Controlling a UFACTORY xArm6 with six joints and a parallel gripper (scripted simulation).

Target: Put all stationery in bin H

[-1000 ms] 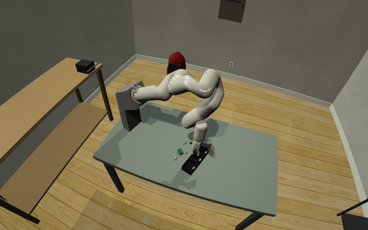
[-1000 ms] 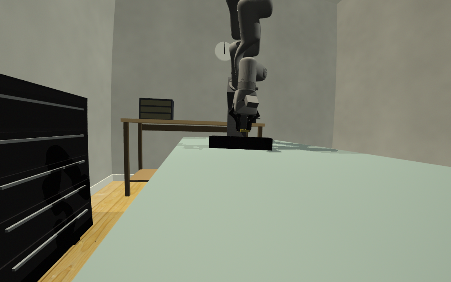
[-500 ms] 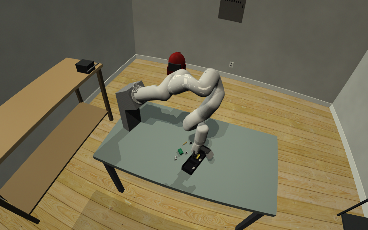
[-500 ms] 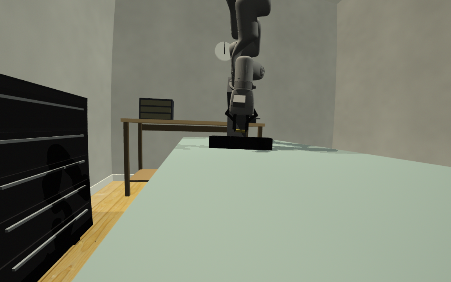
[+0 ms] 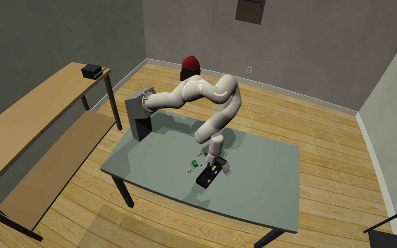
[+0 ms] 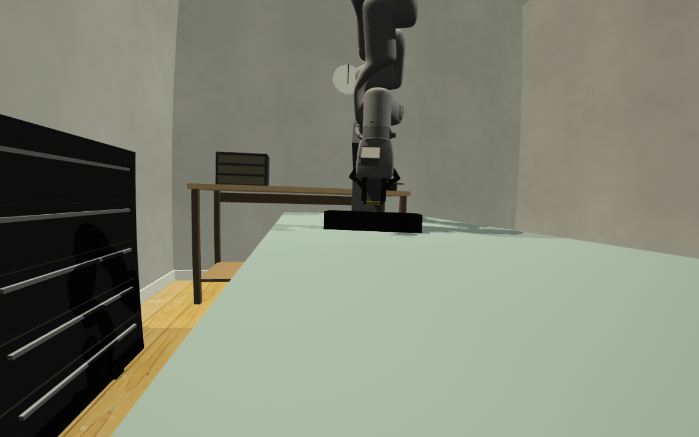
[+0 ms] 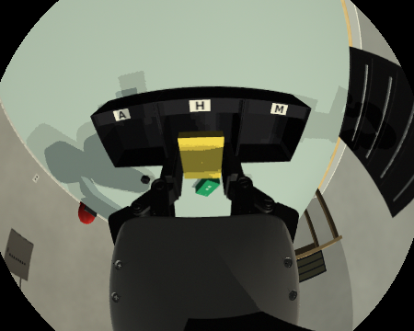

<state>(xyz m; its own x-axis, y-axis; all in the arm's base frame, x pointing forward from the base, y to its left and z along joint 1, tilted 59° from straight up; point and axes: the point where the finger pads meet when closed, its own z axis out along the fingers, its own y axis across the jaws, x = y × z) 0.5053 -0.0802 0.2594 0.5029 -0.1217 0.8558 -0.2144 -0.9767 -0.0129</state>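
Now: hand 1 cm short of the bin rack and 7 cm above it. From my hand the other things lie so: green block: 13 cm behind, 5 cm to the left, 8 cm below; yellow block: 2 cm below; white ring: 7 cm behind, 5 cm to the left, 8 cm below.
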